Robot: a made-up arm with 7 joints.
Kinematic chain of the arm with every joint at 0, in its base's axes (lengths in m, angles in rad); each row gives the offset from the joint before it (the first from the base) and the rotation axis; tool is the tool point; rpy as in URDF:
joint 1: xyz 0 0 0.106 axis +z
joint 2: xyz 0 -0.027 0.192 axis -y
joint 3: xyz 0 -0.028 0.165 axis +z
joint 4: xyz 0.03 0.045 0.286 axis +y
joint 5: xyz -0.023 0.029 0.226 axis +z
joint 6: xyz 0 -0.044 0.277 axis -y
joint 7: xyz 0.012 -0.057 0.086 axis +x
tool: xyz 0 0 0 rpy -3.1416 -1.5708 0
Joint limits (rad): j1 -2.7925..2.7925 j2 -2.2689..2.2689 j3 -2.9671..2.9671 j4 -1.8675..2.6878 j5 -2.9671..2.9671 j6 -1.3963..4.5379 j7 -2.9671..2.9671
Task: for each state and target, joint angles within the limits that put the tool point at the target. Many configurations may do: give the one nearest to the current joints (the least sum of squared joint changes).
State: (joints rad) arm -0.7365 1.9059 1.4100 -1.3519 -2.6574 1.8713 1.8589
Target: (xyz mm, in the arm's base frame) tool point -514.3 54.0 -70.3
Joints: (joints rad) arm -1.0426 1.7220 1.2864 -1.7479 -2.5604 2.0277 1.8589
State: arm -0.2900 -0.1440 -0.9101 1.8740 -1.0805 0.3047 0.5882
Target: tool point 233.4 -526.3 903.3
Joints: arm -0.2653 0.2322 -0.7420 1.6830 -1.1048 0.3414 0.5882
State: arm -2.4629 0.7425 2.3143 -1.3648 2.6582 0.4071 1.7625
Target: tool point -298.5 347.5 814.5
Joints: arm -2.5040 0.8179 2.6268 -1.8542 2.6646 0.4076 1.7625
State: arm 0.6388 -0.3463 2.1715 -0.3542 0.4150 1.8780 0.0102
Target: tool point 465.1 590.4 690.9
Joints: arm 1.1995 -0.7011 2.4854 -0.7313 0.3800 2.0202 0.0102
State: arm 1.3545 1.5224 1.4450 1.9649 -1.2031 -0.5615 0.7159
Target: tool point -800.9 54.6 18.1
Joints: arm 0.6324 1.8835 1.6870 1.3816 -1.3477 -0.3667 0.7159
